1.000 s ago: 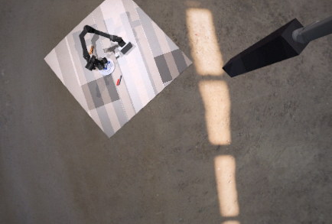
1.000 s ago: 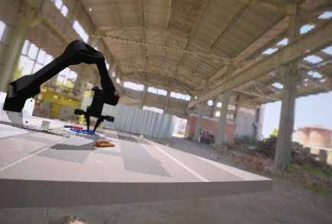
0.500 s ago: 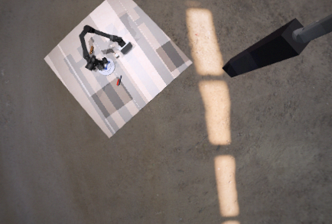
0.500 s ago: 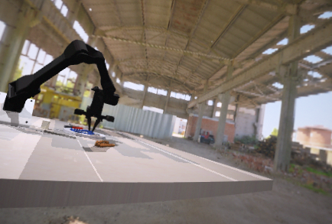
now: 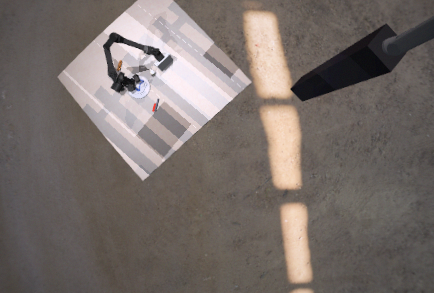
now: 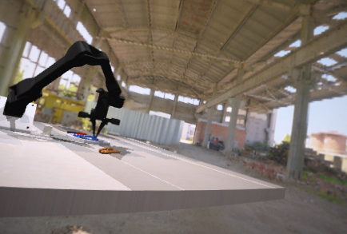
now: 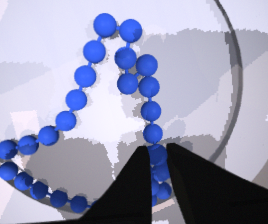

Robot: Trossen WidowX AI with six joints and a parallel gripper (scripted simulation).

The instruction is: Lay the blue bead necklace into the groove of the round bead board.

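My gripper tip is now 2 cm past the round white bead board, 3 cm to the right of it and 2 cm above it. Round my gripper tip: small white block (19 cm behind, 4 cm to the left, 1 cm below); then red pen-like object (26 cm to the left, 2 cm below).
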